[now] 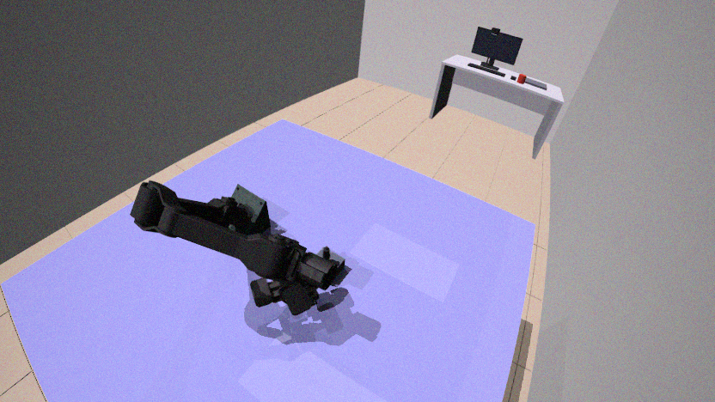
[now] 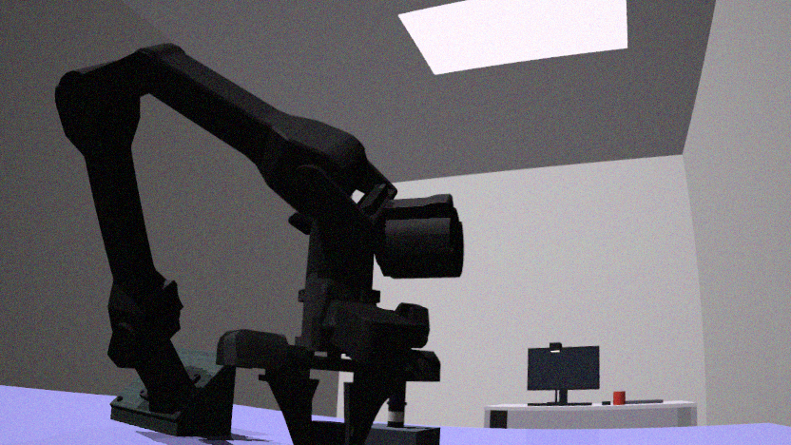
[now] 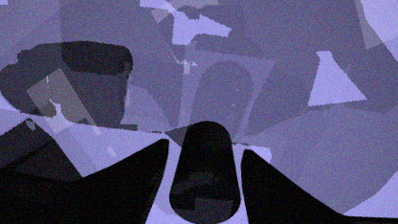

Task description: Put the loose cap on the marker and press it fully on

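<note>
Now: the grey holder block 1 cm behind my gripper tip, 13 cm to the left of it and 1 cm above it. The rest, counted from my gripper tip: black cap 1 cm above.
</note>
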